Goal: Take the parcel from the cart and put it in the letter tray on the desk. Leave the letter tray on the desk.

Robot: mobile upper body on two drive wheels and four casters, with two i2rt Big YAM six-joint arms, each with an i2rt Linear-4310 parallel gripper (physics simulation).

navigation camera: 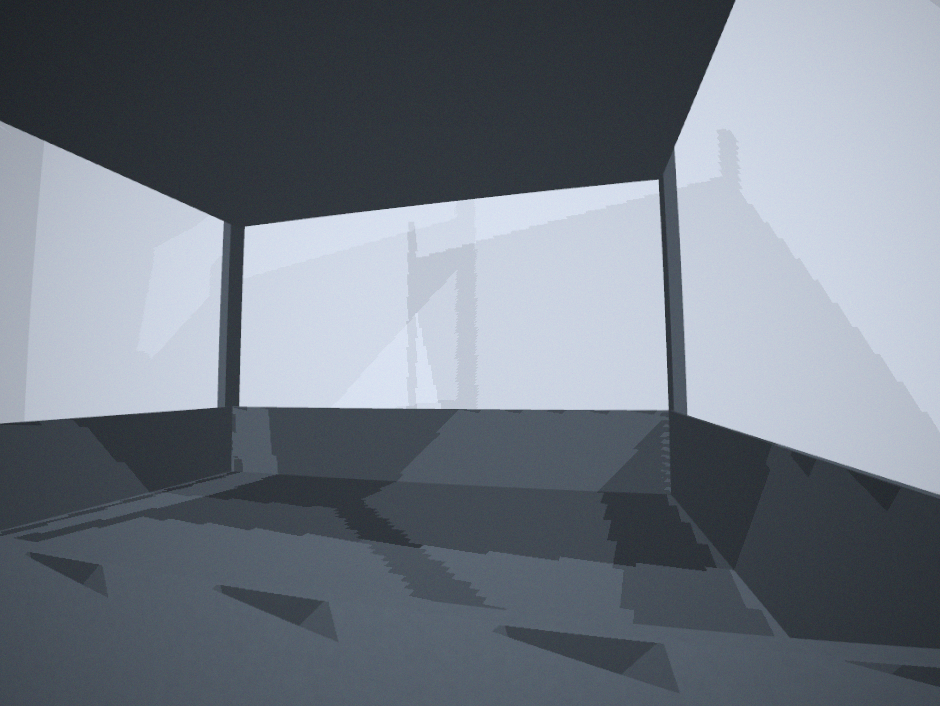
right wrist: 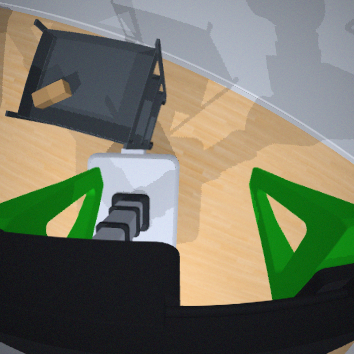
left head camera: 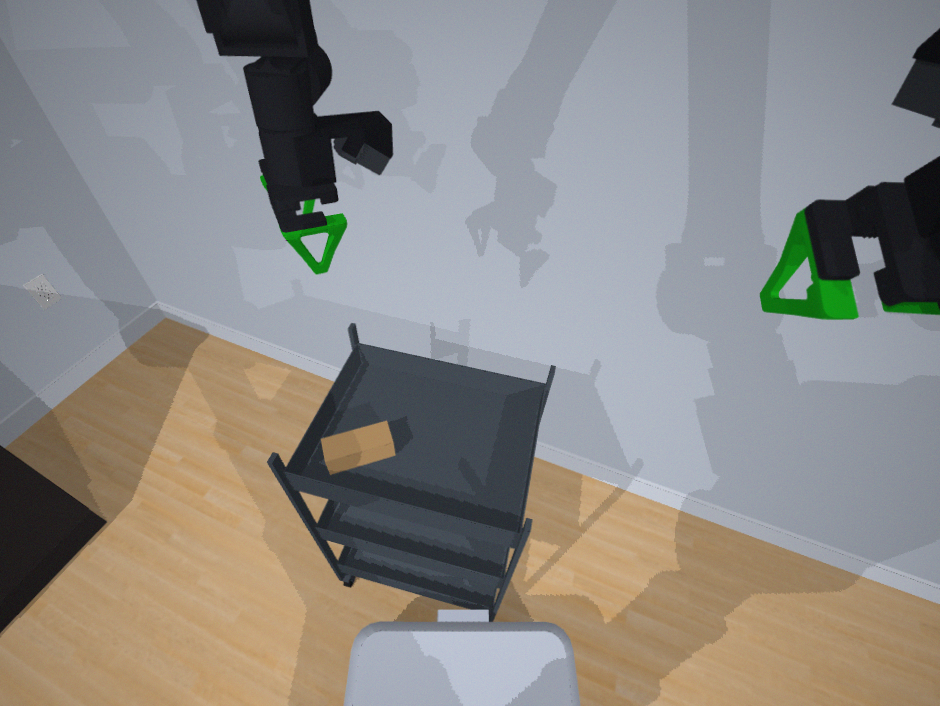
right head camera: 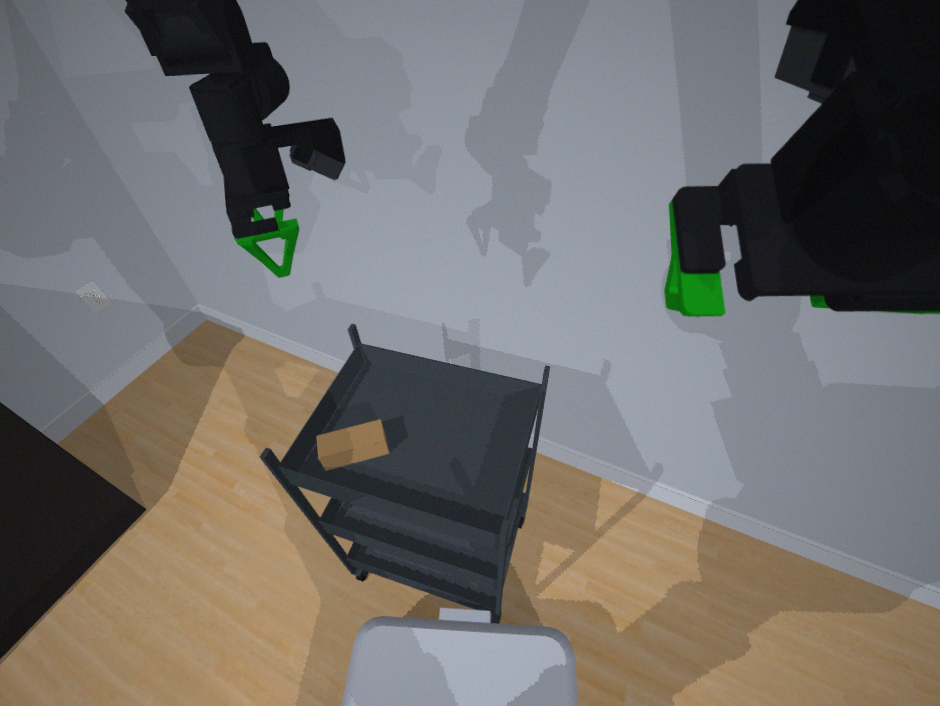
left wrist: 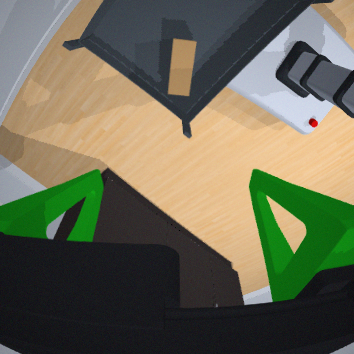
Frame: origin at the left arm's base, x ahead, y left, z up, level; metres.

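Seen in the pictures: left gripper, fingertip midpoint: [left head camera: 311,251] [right head camera: 279,255] [left wrist: 175,177]; right gripper, fingertip midpoint: [right wrist: 175,175] [left head camera: 824,302] [right head camera: 739,298].
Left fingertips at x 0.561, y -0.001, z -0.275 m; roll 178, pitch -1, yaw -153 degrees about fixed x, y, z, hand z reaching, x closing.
Observation:
A point is followed by its place in that frame.
The brown box-shaped parcel [left head camera: 358,446] {y -0.008, x 0.528, z -0.695 m} [right head camera: 352,444] {y -0.011, x 0.527, z -0.695 m} [left wrist: 182,67] {y -0.006, x 0.539, z -0.695 m} [right wrist: 52,93] {y -0.024, x 0.536, z -0.695 m} lies on the top tray of the dark grey cart [left head camera: 410,503] {y -0.111, x 0.439, z -0.747 m} [right head camera: 395,497] {y -0.102, x 0.446, z -0.747 m} [left wrist: 186,128] {y 0.113, x 0.468, z -0.650 m} [right wrist: 75,125] {y -0.094, x 0.428, z -0.747 m}, near its left side in the head views. My left gripper [left head camera: 305,227] [right head camera: 267,231] [left wrist: 175,177] {y -0.001, x 0.561, z -0.275 m} is open and empty, apart from the parcel and beyond the cart's top left part in the picture. My right gripper [left head camera: 870,310] [right head camera: 767,307] {y -0.452, x 0.332, z -0.138 m} [right wrist: 175,175] {y -0.452, x 0.332, z -0.138 m} is open and empty, far to the right of the cart. The letter tray does not show.
A dark brown piece of furniture, perhaps the desk [left head camera: 37,531] {y 0.918, x 0.513, z -1.165 m} [right head camera: 60,524] {y 0.935, x 0.474, z -1.136 m} [left wrist: 165,240] {y 1.108, x 0.077, z -1.068 m}, stands left of the cart. My white base [left head camera: 463,661] {y -0.225, x 0.238, z -1.150 m} [right head camera: 462,661] {y -0.228, x 0.237, z -1.150 m} [left wrist: 260,95] {y -0.012, x 0.098, z -1.150 m} [right wrist: 160,170] {y -0.387, x 0.235, z -1.150 m} is close against the cart's near side. A wall runs behind the cart. The navigation camera looks between cart shelves [navigation camera: 341,444] {y -0.094, x 0.749, z -1.245 m}.

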